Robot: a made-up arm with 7 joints. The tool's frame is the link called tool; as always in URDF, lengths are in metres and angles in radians. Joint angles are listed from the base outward.
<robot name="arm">
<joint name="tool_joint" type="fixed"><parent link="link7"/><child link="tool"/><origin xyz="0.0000 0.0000 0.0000" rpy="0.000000 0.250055 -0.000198"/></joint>
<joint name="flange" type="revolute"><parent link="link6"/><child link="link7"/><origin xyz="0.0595 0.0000 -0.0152"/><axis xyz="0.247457 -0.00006 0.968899"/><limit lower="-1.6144" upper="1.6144"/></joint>
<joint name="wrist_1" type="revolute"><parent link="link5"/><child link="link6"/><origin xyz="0.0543 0.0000 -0.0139"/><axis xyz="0.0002 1 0.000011"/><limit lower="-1.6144" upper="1.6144"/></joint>
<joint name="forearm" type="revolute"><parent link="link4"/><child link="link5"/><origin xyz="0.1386 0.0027 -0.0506"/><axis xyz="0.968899 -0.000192 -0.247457"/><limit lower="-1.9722" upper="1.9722"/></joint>
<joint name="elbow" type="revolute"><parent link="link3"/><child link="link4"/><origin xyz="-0.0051 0.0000 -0.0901"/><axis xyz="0.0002 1 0.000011"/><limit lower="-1.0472" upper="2.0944"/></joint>
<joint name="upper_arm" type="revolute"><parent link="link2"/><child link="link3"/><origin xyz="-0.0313 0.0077 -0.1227"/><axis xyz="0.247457 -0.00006 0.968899"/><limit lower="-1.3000" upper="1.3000"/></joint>
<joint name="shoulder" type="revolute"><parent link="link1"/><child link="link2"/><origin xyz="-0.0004 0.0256 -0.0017"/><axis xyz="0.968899 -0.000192 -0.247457"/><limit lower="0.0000" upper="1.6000"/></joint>
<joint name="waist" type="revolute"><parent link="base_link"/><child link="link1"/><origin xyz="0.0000 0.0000 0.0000"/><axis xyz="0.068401 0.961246 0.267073"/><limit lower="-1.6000" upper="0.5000"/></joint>
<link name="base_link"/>
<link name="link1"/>
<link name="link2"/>
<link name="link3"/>
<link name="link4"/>
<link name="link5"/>
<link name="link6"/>
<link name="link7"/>
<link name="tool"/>
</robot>
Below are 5 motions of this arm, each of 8 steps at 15 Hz.
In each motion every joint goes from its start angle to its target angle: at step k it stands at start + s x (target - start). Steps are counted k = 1, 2, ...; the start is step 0. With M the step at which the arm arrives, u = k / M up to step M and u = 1 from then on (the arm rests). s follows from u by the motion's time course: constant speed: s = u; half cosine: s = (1 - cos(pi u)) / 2; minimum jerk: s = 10 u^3 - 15 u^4 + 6 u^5.
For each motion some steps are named. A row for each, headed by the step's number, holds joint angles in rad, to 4 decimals.
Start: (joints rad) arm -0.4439 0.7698 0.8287 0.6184 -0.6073 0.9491 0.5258
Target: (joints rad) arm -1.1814 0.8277 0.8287 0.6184 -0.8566 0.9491 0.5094
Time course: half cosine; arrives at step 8
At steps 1, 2, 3, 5, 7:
1: -0.4720 0.7720 0.8287 0.6184 -0.6168 0.9491 0.5252
2: -0.5519 0.7783 0.8287 0.6184 -0.6438 0.9491 0.5234
3: -0.6715 0.7877 0.8287 0.6184 -0.6842 0.9491 0.5207
5: -0.9538 0.8098 0.8287 0.6184 -0.7797 0.9491 0.5145
7: -1.1533 0.8255 0.8287 0.6184 -0.8471 0.9491 0.5100

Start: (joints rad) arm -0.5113 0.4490 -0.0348 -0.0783 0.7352 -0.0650 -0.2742
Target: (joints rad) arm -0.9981 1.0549 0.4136 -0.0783 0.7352 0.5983 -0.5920
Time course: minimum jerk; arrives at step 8
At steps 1, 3, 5, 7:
1: -0.5191 0.4587 -0.0276 -0.0783 0.7352 -0.0544 -0.2793
3: -0.6453 0.6157 0.0886 -0.0783 0.7352 0.1175 -0.3617
5: -0.8641 0.8882 0.2902 -0.0783 0.7352 0.4158 -0.5045
7: -0.9903 1.0452 0.4064 -0.0783 0.7352 0.5877 -0.5869

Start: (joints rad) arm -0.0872 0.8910 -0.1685 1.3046 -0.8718 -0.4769 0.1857
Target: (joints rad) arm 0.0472 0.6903 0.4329 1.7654 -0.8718 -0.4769 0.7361
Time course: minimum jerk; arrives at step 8
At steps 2, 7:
2: -0.0733 0.8702 -0.1062 1.3523 -0.8718 -0.4769 0.2427
7: 0.0450 0.6935 0.4232 1.7580 -0.8718 -0.4769 0.7273

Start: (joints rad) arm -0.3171 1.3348 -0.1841 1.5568 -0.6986 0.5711 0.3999
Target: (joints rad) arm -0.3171 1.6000 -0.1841 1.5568 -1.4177 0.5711 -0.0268
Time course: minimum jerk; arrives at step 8
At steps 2, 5, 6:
2: -0.3171 1.3623 -0.1841 1.5568 -0.7730 0.5711 0.3557
5: -0.3171 1.5270 -0.1841 1.5568 -1.2198 0.5711 0.0906
6: -0.3171 1.5725 -0.1841 1.5568 -1.3433 0.5711 0.0174

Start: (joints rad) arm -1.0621 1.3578 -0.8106 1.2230 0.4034 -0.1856 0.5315
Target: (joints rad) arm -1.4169 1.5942 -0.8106 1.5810 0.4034 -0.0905 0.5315
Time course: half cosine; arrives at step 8
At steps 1, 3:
1: -1.0756 1.3668 -0.8106 1.2366 0.4034 -0.1820 0.5315
3: -1.1716 1.4308 -0.8106 1.3335 0.4034 -0.1562 0.5315

